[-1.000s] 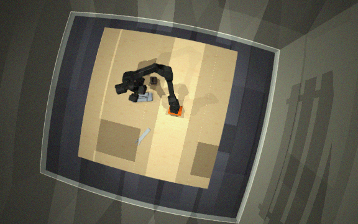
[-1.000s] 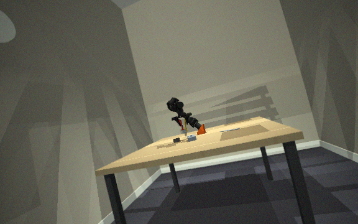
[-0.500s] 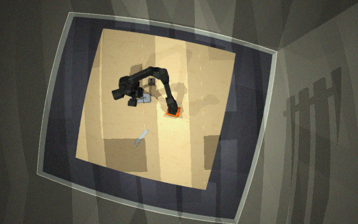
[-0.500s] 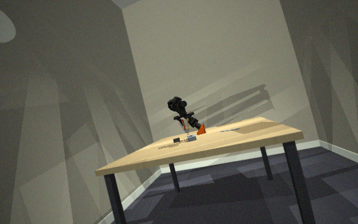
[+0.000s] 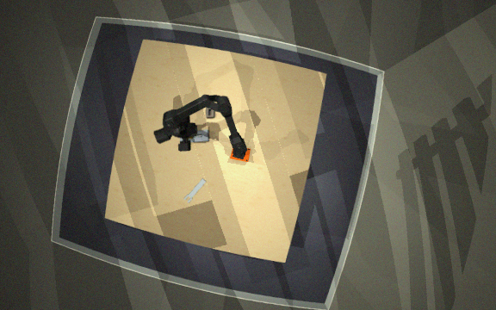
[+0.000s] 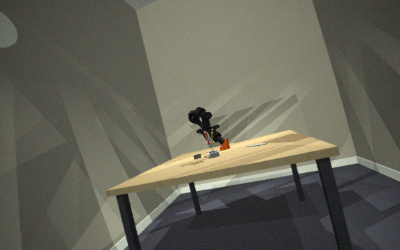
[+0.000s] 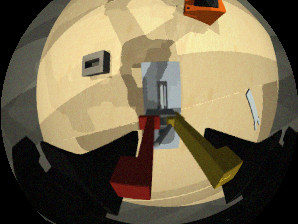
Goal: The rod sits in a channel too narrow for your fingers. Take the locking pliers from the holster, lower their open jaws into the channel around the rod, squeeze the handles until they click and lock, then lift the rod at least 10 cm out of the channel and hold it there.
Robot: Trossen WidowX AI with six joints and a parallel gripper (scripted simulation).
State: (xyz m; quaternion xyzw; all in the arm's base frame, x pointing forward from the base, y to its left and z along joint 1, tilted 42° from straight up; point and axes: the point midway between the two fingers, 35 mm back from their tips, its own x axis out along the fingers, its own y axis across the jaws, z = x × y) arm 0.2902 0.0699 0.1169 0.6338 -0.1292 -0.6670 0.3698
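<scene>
Right now the yellow handle is 20 mm to the left of my gripper tip and 10 mm behind it. Also, from my gripper tip: dark holster (170 mm to the right, 130 mm below, 50 mm behind); then grey channel block (120 mm below); then flat grey forked piece (350 mm to the left, 140 mm below, 80 mm behind).
</scene>
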